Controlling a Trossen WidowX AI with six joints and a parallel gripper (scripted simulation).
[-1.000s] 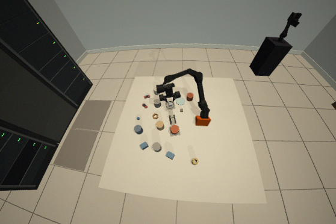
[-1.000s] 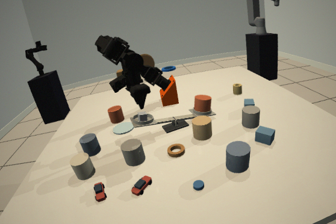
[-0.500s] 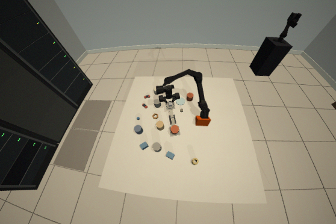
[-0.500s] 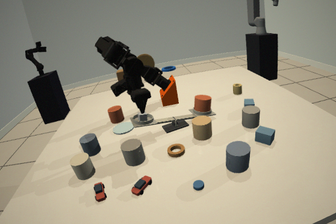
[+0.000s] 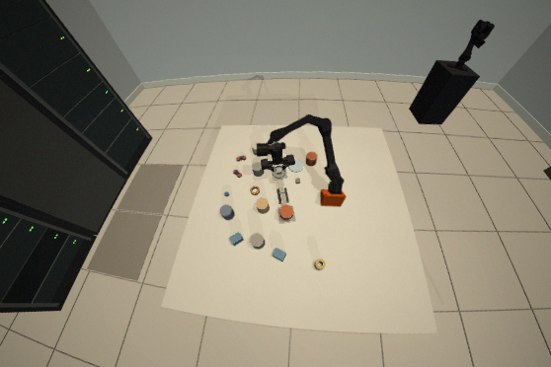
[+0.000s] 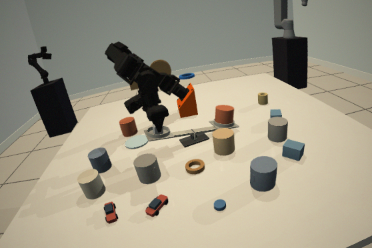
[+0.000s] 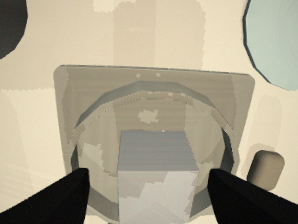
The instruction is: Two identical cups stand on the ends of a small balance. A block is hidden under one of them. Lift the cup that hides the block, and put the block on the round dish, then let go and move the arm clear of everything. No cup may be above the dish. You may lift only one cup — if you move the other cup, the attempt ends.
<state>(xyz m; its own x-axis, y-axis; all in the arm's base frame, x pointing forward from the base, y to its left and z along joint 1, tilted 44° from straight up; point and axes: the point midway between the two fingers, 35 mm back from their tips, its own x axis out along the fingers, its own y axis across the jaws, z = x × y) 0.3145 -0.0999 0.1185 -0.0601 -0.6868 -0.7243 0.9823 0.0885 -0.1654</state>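
Now: the grey block right at my gripper tip. Round my gripper tip: round dish (110 mm behind, 100 mm to the right, 90 mm below).
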